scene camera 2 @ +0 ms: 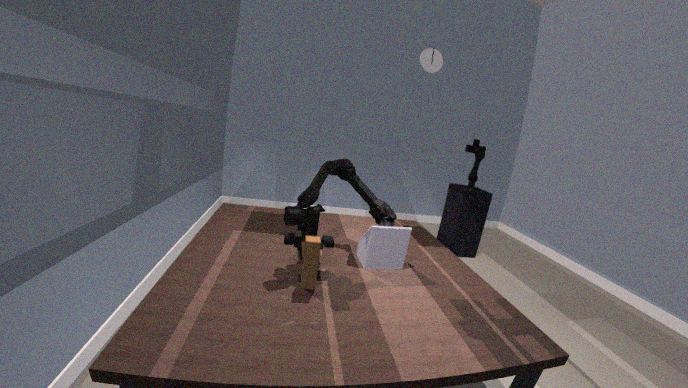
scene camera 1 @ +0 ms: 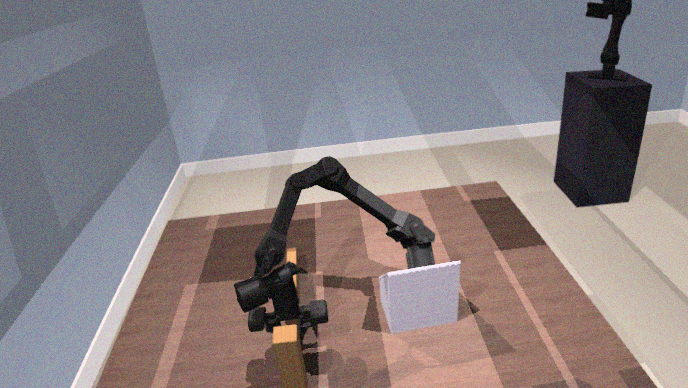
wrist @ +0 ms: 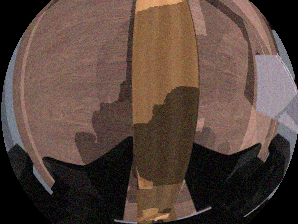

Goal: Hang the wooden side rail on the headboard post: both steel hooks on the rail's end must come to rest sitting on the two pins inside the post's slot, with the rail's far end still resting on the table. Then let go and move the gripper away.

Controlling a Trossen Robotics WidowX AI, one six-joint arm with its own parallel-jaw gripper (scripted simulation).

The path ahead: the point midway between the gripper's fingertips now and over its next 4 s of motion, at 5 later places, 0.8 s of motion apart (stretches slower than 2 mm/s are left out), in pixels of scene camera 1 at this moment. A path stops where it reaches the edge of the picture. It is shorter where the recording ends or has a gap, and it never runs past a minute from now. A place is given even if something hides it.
My gripper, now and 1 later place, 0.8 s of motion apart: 293, 340; 289, 320
